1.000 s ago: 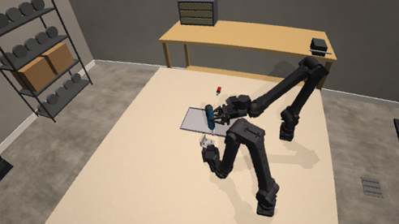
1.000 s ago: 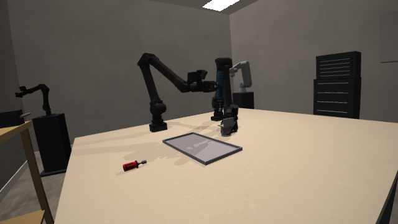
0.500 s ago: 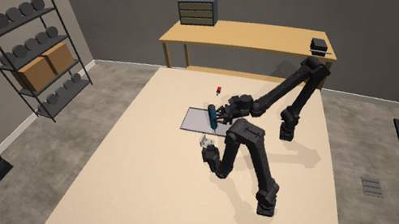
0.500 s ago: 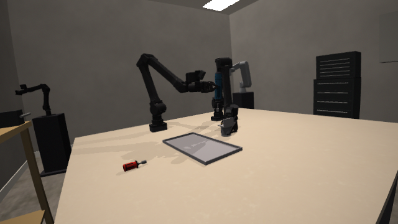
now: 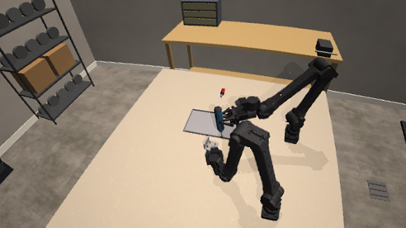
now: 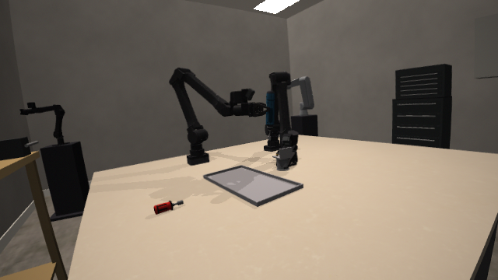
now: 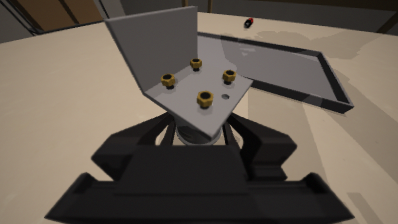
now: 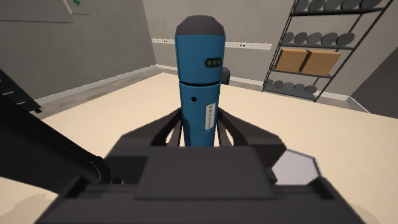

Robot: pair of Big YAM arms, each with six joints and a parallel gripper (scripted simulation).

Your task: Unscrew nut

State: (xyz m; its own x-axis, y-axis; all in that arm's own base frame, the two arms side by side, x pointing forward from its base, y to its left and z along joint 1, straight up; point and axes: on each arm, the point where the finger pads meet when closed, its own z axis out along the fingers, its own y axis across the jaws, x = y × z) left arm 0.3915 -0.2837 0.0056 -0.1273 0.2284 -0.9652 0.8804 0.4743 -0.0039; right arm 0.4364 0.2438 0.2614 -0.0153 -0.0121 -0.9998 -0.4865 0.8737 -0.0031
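My left hand is 10 mm below the joint module. Round my left hand: red-handled tool: 170 mm ahead, 550 mm to the right, 10 mm below; bracket: 50 mm above; grey tray: 70 mm ahead, 220 mm to the right, 20 mm below.
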